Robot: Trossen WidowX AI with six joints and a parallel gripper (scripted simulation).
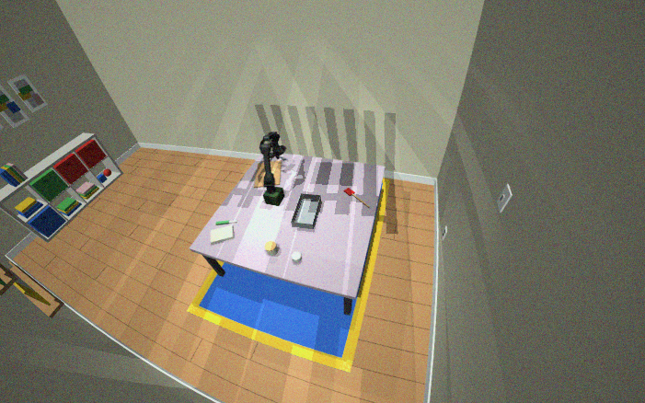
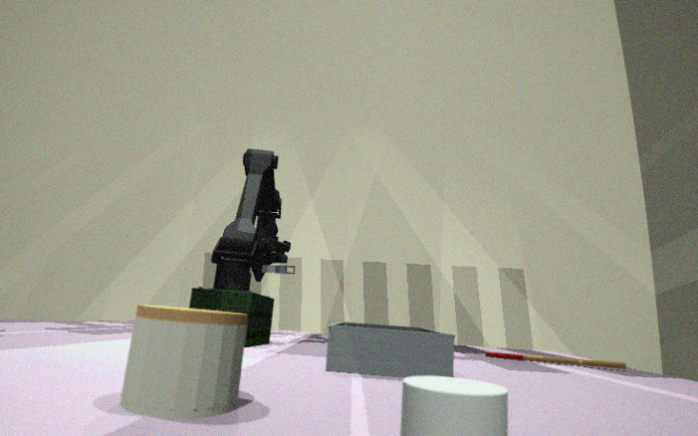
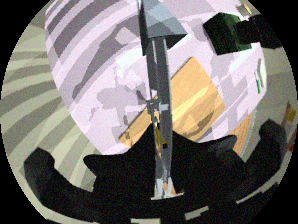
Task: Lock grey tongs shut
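The wooden board lies 11 cm behind my gripper tip, 6 cm to the right of it and 14 cm below it. Also, from my gripper tip: white pad 11 cm behind, 82 cm to the right, 14 cm below; grey roasting tin 44 cm ahead, 41 cm to the right, 12 cm below; red-headed spatula 75 cm ahead, 13 cm to the right, 14 cm below.
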